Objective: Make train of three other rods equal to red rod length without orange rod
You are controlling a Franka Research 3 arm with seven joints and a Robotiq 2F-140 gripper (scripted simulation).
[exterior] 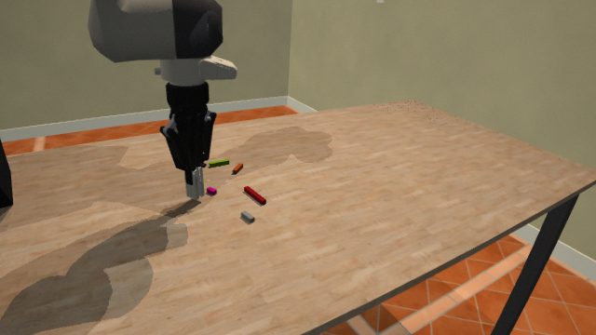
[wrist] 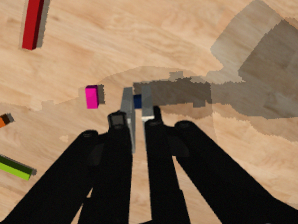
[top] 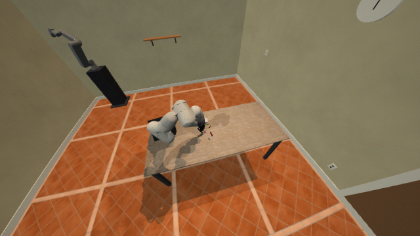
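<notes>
My hand is 30 mm above the blue rod. Round my hand: orange rod: 130 mm ahead, 90 mm to the left, 40 mm below; then magenta rod: 40 mm ahead, 20 mm to the left, 40 mm below; then red rod: 120 mm ahead, 40 mm to the right, 40 mm below.
</notes>
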